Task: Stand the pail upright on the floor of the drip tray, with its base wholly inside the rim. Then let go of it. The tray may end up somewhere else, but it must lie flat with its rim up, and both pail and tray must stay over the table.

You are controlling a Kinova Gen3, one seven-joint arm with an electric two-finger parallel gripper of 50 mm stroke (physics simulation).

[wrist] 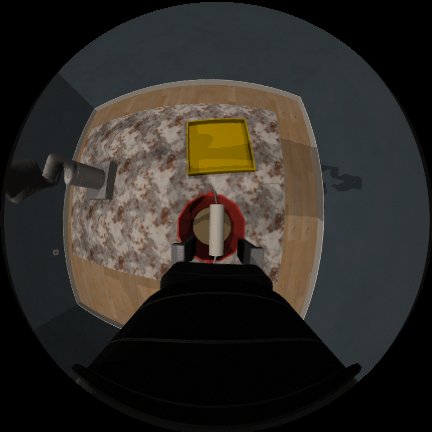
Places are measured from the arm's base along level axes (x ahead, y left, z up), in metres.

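Pixels of known places: gripper, fingertip midpoint: [216, 245]; arm's base, origin of the base link: [98, 179].
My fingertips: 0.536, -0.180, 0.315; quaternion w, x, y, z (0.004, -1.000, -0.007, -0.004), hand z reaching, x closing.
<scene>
For each thing: its middle in the pictures, then the offset to it from my fingertips, as dx, dy, dz. "*": a spot on its surface instead. Level surfaces: height alone.
- red pail, surface spot: [236, 222] * +0.063, +0.028, -0.274
- yellow square drip tray, body centre: [218, 143] -0.007, +0.336, -0.356
- speckled table, its level: dz -0.372
A red pail [236, 222] with a tan inner bottom stands upright on the speckled table, seen from above in the lower middle of the view. Its white cylindrical handle grip [216, 225] is up, crossing over the pail's mouth. My gripper [216, 245] is open and holds nothing; its fingers stand apart on either side of the near end of the grip, above the near part of the pail. The yellow square drip tray [220, 145] lies flat with its rim up, beyond the pail and apart from it.
The speckled table [135, 220] has wooden floor [300, 240] around it. The arm's grey base [86, 175] stands on a grey mounting block [109, 181] at the table's left side. The tray lies near the table's far edge.
</scene>
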